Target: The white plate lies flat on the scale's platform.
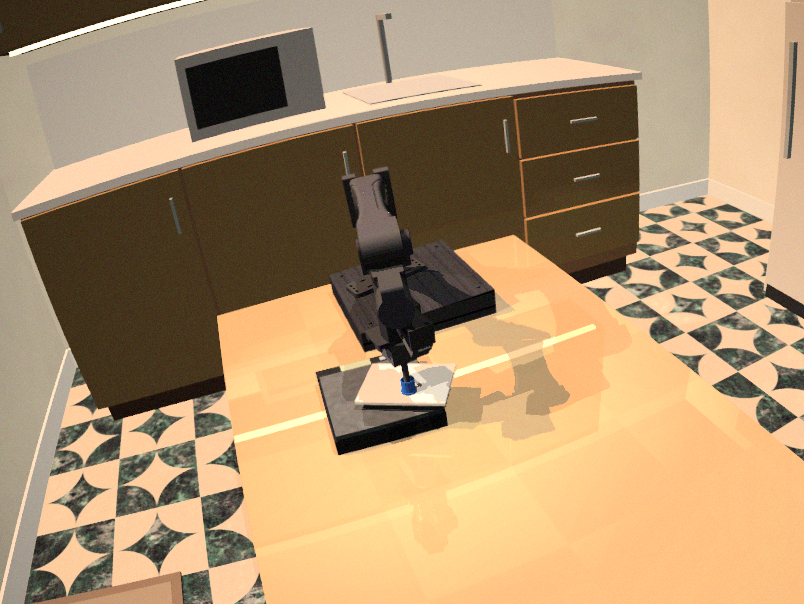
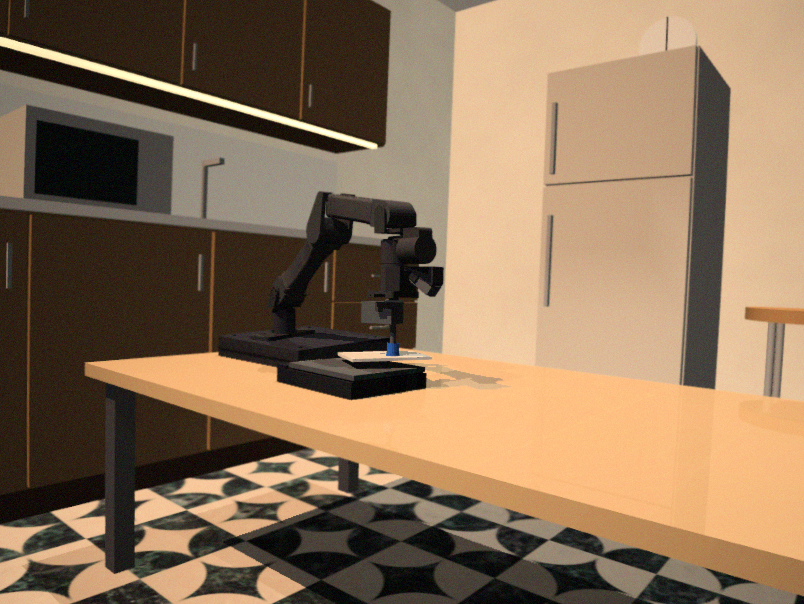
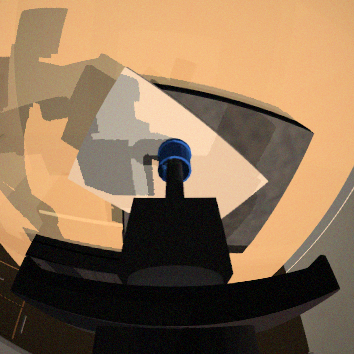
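Pixels of known places: hand, tool point: [image 1: 409, 395] [image 2: 392, 360] [image 3: 174, 148]; arm's base, link origin: [image 2: 283, 335].
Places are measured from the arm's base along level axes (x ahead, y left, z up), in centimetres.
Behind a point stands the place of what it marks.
A square white plate [image 1: 379, 391] {x 41.8, y -23.4, z 0.6 cm} [image 2: 361, 356] {x 40.8, y -23.9, z 0.6 cm} [image 3: 218, 165] {x 43.9, y -23.0, z 0.7 cm} hangs on my blue suction cup [image 1: 407, 387] [image 2: 391, 349] [image 3: 174, 154], which presses on its middle. The plate sits level over the back right part of the black scale [image 1: 373, 423] {x 47.3, y -27.8, z -1.4 cm} [image 2: 351, 380] {x 45.9, y -34.8, z -2.4 cm} [image 3: 256, 140] {x 45.4, y -27.4, z -1.4 cm}. It is turned at an angle to the scale, and its right corner sticks out past the scale's right edge. It is very close to the grey platform; I cannot tell whether it touches it. The front left of the platform is bare.
The scale stands on an orange table [image 1: 584, 487] {x 80.2, y -6.3, z -5.9 cm} [image 2: 584, 429] {x 87.5, y -30.8, z -5.9 cm}, just in front of the arm's black base [image 1: 454, 285] {x 15.8, y 10.3, z 0.4 cm} [image 2: 271, 340] {x 3.5, y -9.0, z -0.4 cm}. Kitchen cabinets with a microwave [image 1: 249, 80] stand behind the table. A fridge [image 2: 624, 215] stands at the right.
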